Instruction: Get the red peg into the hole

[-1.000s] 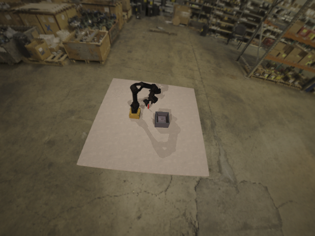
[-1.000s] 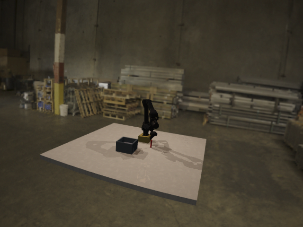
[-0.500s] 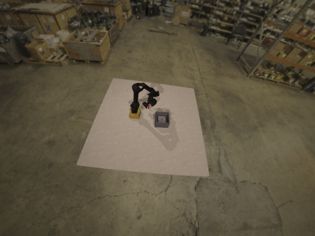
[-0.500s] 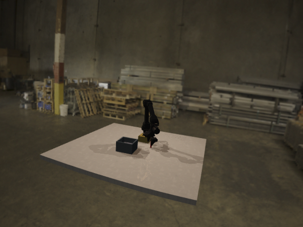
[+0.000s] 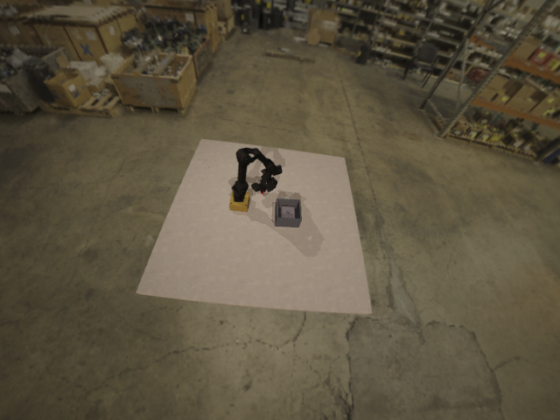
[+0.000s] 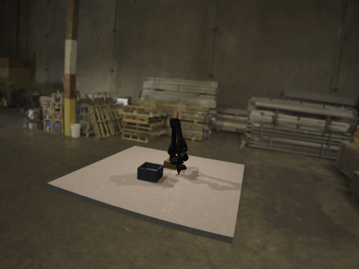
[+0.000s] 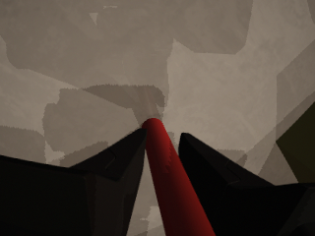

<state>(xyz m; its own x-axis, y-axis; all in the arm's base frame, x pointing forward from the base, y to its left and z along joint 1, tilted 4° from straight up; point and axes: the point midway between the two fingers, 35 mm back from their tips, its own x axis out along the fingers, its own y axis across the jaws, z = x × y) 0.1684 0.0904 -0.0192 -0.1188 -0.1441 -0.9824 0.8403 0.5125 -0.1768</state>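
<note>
The grey plate is 160 mm ahead of my gripper tip, 200 mm to the right of it and 30 mm above it. From my gripper tip the other things lie so: red peg (10 mm to the left, 20 mm above); dark box (160 mm ahead, 200 mm to the right, 10 mm above).
</note>
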